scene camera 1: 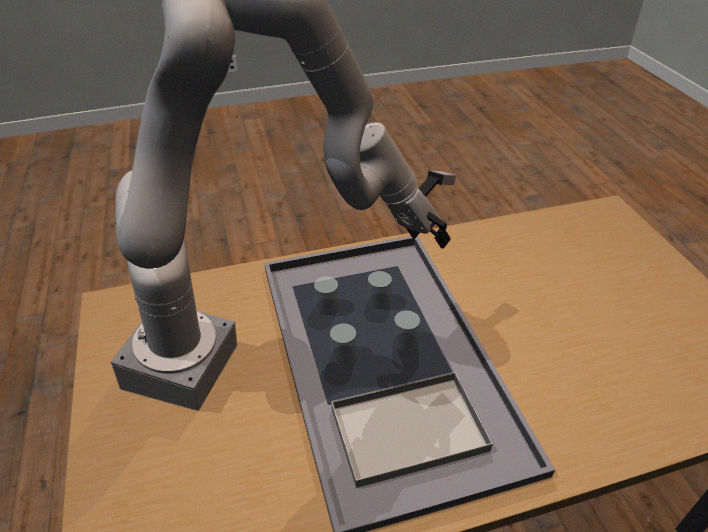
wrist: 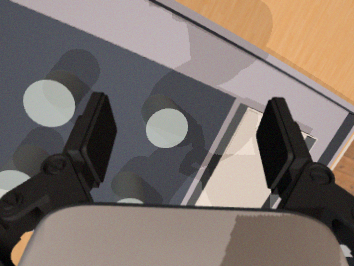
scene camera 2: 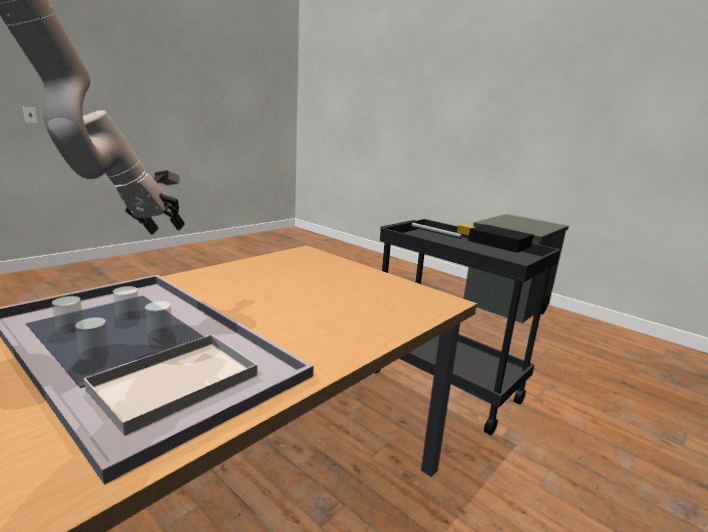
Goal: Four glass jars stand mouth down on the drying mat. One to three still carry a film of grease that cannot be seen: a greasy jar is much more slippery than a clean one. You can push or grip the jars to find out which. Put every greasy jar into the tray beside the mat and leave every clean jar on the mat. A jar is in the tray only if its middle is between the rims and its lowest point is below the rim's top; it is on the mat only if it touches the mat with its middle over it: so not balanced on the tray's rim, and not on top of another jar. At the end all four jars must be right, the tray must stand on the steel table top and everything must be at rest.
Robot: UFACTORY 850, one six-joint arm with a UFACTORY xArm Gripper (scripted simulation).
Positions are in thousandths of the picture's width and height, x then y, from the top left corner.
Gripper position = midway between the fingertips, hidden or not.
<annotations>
my gripper: scene camera 1 609, 448; wrist 527, 427; scene camera 2 238, 431
pale tray: scene camera 1 553, 805; wrist 677, 682; scene camera 2 275, 698
jar: scene camera 1 536, 533; wrist 145, 382; scene camera 2 179, 565
</annotations>
